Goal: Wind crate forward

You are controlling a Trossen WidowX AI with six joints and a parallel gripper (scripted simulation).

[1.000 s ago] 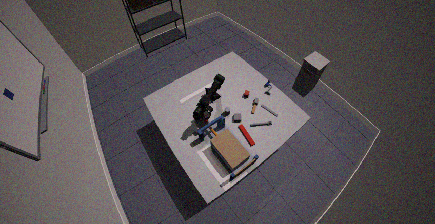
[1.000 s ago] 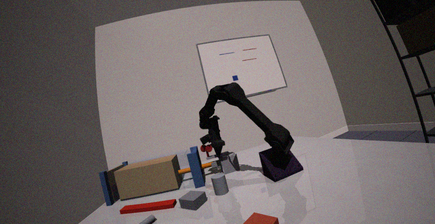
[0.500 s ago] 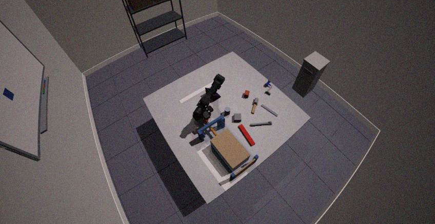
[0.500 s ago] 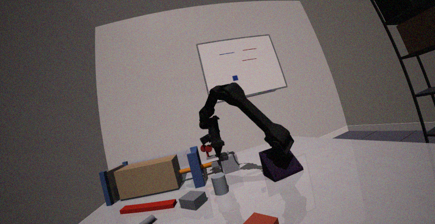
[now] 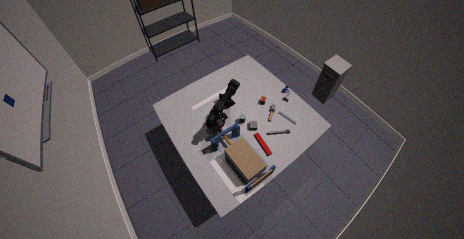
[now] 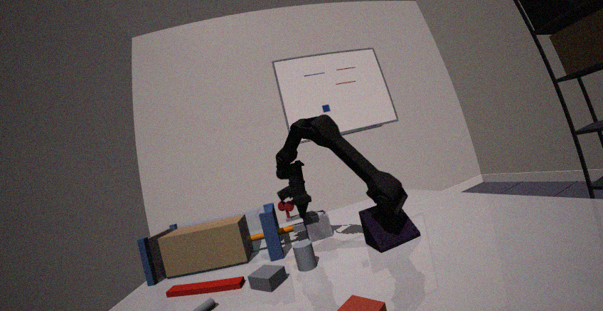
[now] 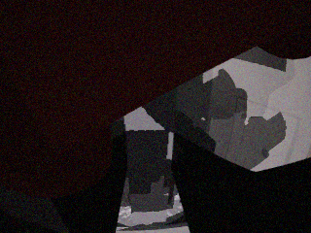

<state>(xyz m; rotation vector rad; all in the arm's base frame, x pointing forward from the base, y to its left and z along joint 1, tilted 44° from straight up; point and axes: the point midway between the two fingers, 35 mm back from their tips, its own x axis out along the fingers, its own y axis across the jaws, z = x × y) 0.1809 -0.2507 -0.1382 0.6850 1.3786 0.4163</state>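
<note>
Right now the winch handle with red knob is 1 cm ahead of my gripper tip and 2 cm above it. Round my gripper tip: grey block: 19 cm ahead, 26 cm to the left, 7 cm below; then blue frame: 11 cm ahead, 2 cm to the right, 2 cm above; then grey winch: 6 cm behind, 6 cm below.
</note>
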